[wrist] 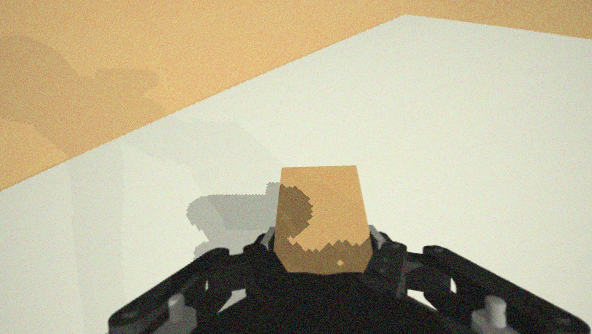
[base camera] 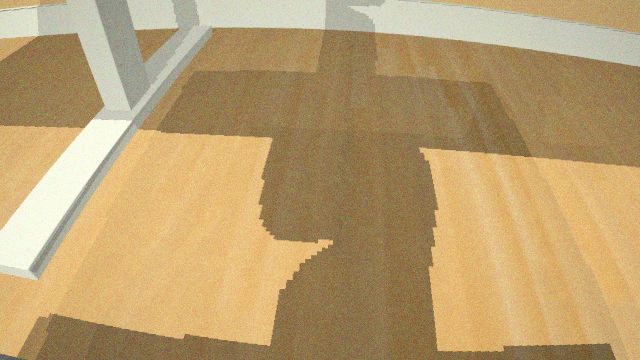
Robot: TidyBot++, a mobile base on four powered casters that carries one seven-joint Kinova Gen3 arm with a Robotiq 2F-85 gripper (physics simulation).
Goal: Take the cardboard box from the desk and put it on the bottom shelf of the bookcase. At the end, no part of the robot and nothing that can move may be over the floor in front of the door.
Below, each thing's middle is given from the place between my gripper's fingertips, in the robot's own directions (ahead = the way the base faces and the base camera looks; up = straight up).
The cardboard box (wrist: 321, 227) is right at my hand.
